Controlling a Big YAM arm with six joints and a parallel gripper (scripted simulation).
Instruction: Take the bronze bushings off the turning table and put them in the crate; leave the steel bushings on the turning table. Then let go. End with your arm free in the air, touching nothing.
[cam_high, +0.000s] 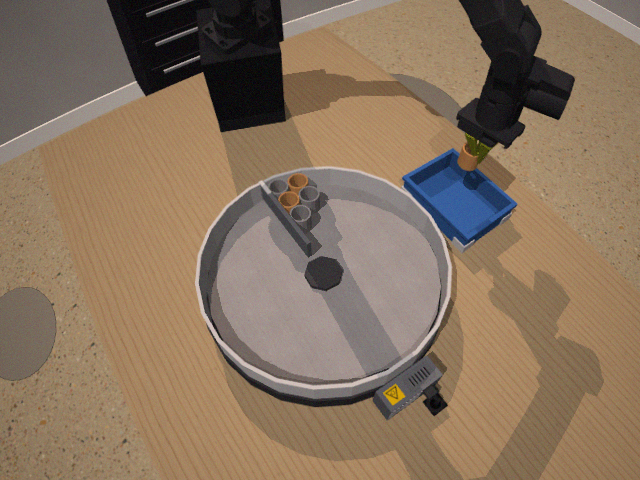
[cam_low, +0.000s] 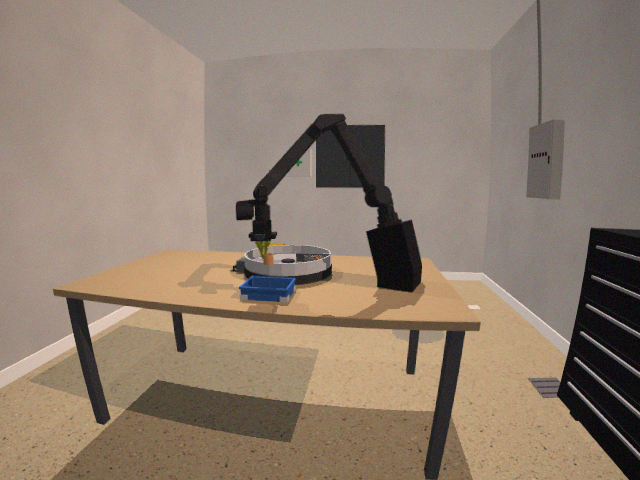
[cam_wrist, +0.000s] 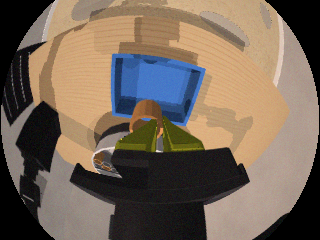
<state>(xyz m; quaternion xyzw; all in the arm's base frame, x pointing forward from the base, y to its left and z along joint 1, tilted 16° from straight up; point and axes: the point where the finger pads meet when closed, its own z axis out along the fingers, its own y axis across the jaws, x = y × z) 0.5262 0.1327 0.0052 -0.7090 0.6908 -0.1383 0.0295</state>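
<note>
Now: the crate 10 mm behind my hand and 130 mm below it. Round my hand: grey turning table 70 mm behind, 330 mm to the right, 100 mm below.
</note>
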